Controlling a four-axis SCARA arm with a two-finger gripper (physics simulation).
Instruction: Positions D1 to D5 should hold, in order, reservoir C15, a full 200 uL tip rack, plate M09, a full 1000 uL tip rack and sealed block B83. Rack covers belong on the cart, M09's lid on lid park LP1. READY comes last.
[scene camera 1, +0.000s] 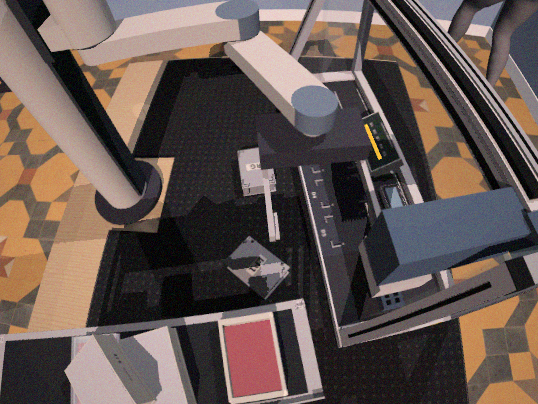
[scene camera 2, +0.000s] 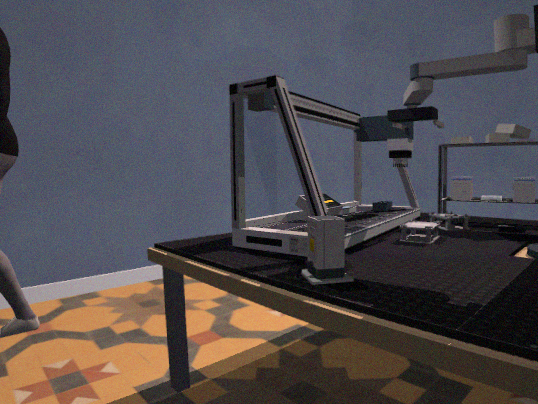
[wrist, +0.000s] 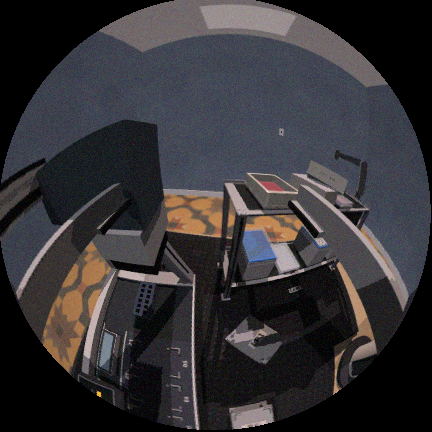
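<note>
My gripper (scene camera 1: 322, 220) (scene camera 2: 419, 126) (wrist: 207, 190) is open and empty, high above the bench between the deck (scene camera 1: 345, 272) (wrist: 175, 312) and lid park LP1. D4 and D5 show bare corner brackets; the arm hides D1 to D3 in scene camera 1. Lid park LP1 (scene camera 1: 250, 246) (wrist: 267, 350) has no lid on it. The cart (scene camera 1: 311, 350) (wrist: 235, 255) bears a blue-topped box (wrist: 258, 255), another blue-topped box (wrist: 310, 247) and a flat white item (wrist: 286, 257) on its lower shelf. I cannot tell which boxes are C15, M09 or B83.
The RG stand (scene camera 1: 250, 157) (scene camera 2: 420, 231) (wrist: 251, 416) is beside the deck. The blue pipetting head (scene camera 1: 450, 235) (wrist: 110, 170) overhangs the D5 end, near a small blue rack (scene camera 1: 392, 300) (wrist: 144, 298). A screen (scene camera 1: 382, 142) shows a yellow bar. A red-bottomed bin (scene camera 1: 254, 357) (wrist: 271, 189) tops the cart.
</note>
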